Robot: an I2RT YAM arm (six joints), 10 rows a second.
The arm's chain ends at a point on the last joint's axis. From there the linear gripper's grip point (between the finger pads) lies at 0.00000 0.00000 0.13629 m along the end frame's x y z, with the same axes.
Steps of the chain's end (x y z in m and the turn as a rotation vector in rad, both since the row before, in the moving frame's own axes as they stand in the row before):
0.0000, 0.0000, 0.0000, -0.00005, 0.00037, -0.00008
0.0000, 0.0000, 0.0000, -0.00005, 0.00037, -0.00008
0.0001, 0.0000, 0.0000, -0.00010, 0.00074, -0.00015
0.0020, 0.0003, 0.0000, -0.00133, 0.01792, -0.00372
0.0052, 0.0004, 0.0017, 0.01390, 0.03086, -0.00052
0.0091, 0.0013, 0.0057, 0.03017, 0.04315, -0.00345
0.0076, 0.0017, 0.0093, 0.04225, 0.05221, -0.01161
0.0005, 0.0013, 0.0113, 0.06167, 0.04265, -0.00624
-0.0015, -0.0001, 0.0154, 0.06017, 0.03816, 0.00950
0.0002, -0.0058, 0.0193, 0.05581, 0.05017, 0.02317
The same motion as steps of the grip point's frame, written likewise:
0.0001, 0.0000, 0.0000, -0.00005, 0.00037, -0.00008
0.0001, 0.0000, 0.0000, -0.00005, 0.00037, -0.00008
0.0002, 0.0000, 0.0000, -0.00010, 0.00074, -0.00015
0.0044, 0.0005, 0.0000, -0.00133, 0.01792, -0.00372
0.0094, -0.0015, 0.0016, 0.01390, 0.03086, -0.00052
0.0150, -0.0028, 0.0055, 0.03017, 0.04315, -0.00345
0.0147, -0.0041, 0.0090, 0.04225, 0.05221, -0.01161
0.0063, -0.0071, 0.0109, 0.06167, 0.04265, -0.00624
0.0037, -0.0083, 0.0151, 0.06017, 0.03816, 0.00950
0.0071, -0.0133, 0.0189, 0.05581, 0.05017, 0.02317

